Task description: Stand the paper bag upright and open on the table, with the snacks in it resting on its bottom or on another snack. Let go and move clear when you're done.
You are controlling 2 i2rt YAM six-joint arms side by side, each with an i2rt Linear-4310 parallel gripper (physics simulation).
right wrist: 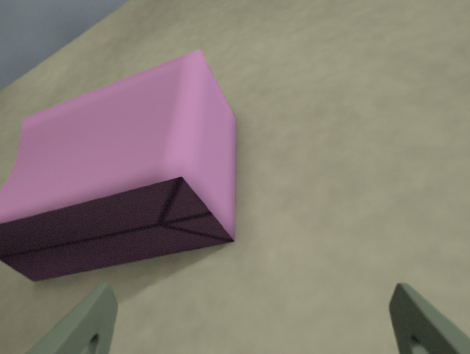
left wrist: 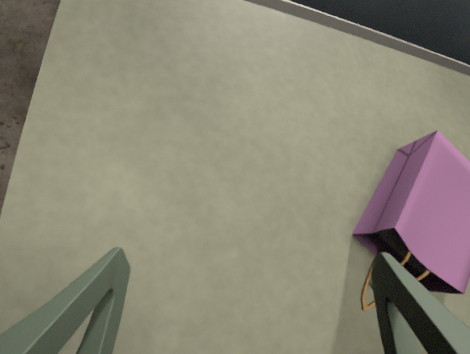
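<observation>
The pink-purple paper bag lies on its side on the table. In the left wrist view it is at the right, its dark open mouth toward the bottom of the view, with thin tan handles at the mouth. In the right wrist view its closed end faces right and a creased side panel is in shadow. No snacks show; the bag's inside is dark. My left gripper is open and empty; its right finger overlaps the handles in view. My right gripper is open and empty, with the bag beyond its left finger.
In the left wrist view, a brown speckled surface borders the pale top at the left, and a grey raised edge crosses the upper right with a dark area behind it. A blue-grey area shows at the right wrist view's upper left.
</observation>
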